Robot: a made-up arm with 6 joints.
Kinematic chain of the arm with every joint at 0, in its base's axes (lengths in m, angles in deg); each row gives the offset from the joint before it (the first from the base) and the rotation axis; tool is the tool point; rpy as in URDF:
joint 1: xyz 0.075 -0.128 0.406 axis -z
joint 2: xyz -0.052 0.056 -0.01 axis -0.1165 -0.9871 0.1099
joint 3: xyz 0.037 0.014 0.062 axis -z
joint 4: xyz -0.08 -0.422 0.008 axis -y
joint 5: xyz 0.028 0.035 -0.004 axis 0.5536 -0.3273 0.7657
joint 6: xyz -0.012 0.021 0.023 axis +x
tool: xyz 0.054 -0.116 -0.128 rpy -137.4 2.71 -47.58
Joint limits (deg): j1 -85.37..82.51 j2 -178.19..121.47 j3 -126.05..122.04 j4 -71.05..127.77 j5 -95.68..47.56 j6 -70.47..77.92
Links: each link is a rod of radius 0.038 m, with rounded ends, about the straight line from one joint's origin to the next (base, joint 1, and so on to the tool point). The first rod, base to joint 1, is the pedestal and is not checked.
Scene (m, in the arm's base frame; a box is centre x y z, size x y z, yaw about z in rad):
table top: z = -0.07
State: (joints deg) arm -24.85 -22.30 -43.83 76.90 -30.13 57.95
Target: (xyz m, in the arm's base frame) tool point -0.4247 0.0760 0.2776
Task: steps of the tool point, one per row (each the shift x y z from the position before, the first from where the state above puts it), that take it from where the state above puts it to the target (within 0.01 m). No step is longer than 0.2 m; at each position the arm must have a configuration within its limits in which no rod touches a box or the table.
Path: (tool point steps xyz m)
1: -0.0176 -0.0382 -0.0871
2: -0.0404 -0.0414 -0.0802
3: -0.0620 -0.0411 -0.0684
4: -0.0804 -0.0372 -0.0521
5: -0.0942 -0.0304 -0.0322
6: -0.1026 -0.0215 -0.0100
7: -0.1393 0.0428 -0.0079
8: -0.1273 0.0710 0.0280
9: -0.1008 0.0937 0.0607
10: -0.0634 0.1071 0.0871
11: -0.0202 0.1088 0.1055

